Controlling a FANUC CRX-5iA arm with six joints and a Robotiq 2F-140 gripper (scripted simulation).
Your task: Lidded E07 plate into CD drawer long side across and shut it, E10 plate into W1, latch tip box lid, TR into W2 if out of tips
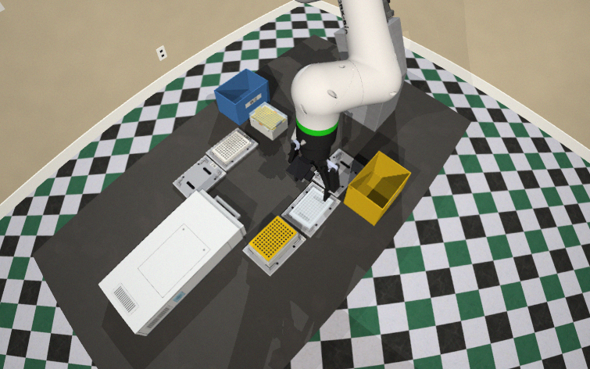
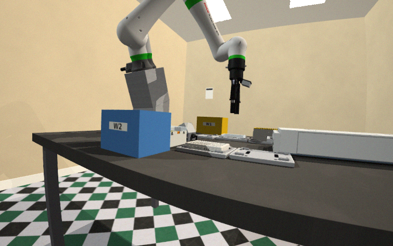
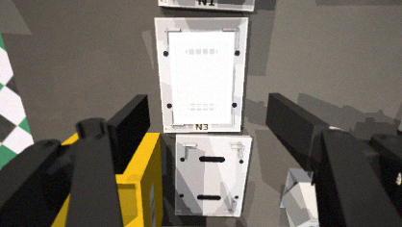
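Now: hand 16 cm above the nest N3. Round my hand: yellow bin W1: 18 cm behind, 14 cm to the left, 13 cm below; then DONE key box: 21 cm behind, 19 cm to the right, 11 cm below; then yellow tip rack TR: 17 cm ahead, 11 cm below, 1 cm to the right.
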